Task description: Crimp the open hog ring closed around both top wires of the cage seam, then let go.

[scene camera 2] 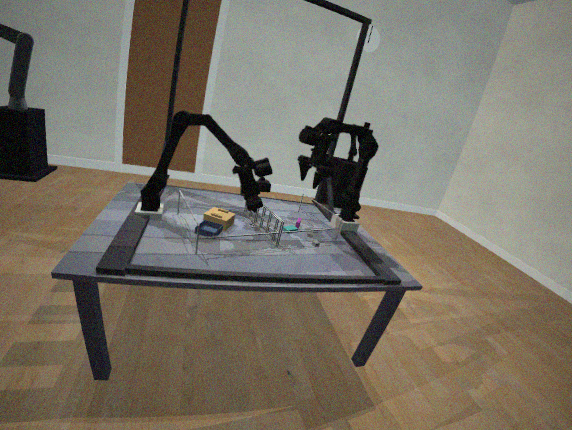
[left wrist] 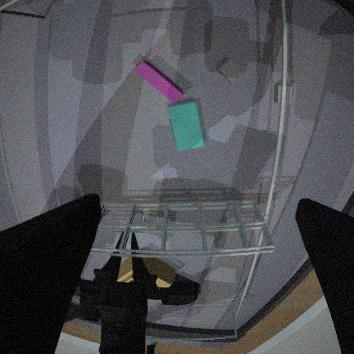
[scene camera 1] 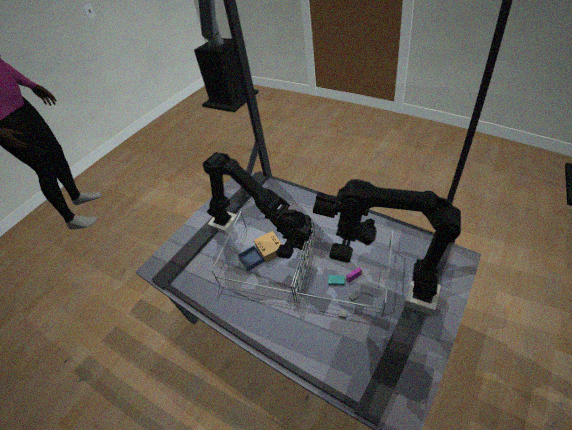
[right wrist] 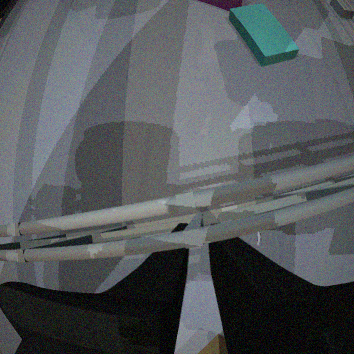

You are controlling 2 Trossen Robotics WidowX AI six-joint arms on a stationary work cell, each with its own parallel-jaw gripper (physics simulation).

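Seen in the pictures: left gripper, fingertip midpoint: (scene camera 2: 307, 184) (left wrist: 203, 207); right gripper, fingertip midpoint: (scene camera 2: 255, 211) (left wrist: 128, 232); left arm's base, origin of the base link: (scene camera 2: 346, 218) (scene camera 1: 423, 292); right arm's base, origin of the base link: (scene camera 2: 149, 207) (scene camera 1: 222, 219).
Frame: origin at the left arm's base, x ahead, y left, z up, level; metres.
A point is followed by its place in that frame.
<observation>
The wire cage seam (scene camera 1: 303, 264) @(x 0.434, y 0.047, z -0.005 m) (scene camera 2: 269, 222) @(x 0.428, y 0.084, z -0.004 m) stands in the middle of the table, and its two top wires (right wrist: 105, 211) @(x 0.450, y -0.041, z 0.044 m) run across the right wrist view. The hog ring (left wrist: 142, 218) @(x 0.475, y -0.005, z -0.059 m) shows as a thin, still round loop at the top wires in the left wrist view, just right of my right fingertips. My right gripper (scene camera 1: 285, 251) (scene camera 2: 254, 207) @(x 0.461, y -0.020, z -0.006 m) (left wrist: 128, 232) @(x 0.461, y -0.020, z -0.006 m) (right wrist: 198, 232) @(x 0.461, y -0.020, z -0.006 m) is shut to a narrow gap right at the top wires, and I see nothing between the tips. My left gripper (scene camera 1: 341, 252) @(x 0.280, y 0.038, z 0.158 m) (scene camera 2: 311, 172) (left wrist: 203, 207) @(x 0.280, y 0.038, z 0.158 m) is wide open and empty, above the other side of the seam.
A yellow box (scene camera 1: 267, 244) @(x 0.615, y 0.011, z -0.016 m) (scene camera 2: 219, 216) @(x 0.621, y 0.041, z -0.011 m) and a blue tray (scene camera 1: 251, 258) @(x 0.663, y 0.075, z -0.057 m) (scene camera 2: 208, 229) @(x 0.661, y 0.064, z -0.058 m) lie inside the cage on the right arm's side. A teal block (scene camera 1: 336, 280) @(x 0.305, y 0.042, z -0.045 m) (left wrist: 185, 124) @(x 0.303, y 0.036, z -0.045 m) (right wrist: 263, 33) @(x 0.315, y 0.035, z -0.045 m) and a magenta block (scene camera 1: 353, 274) @(x 0.252, y 0.005, z -0.027 m) (left wrist: 159, 81) @(x 0.252, y -0.002, z -0.025 m) lie on the other side.
</observation>
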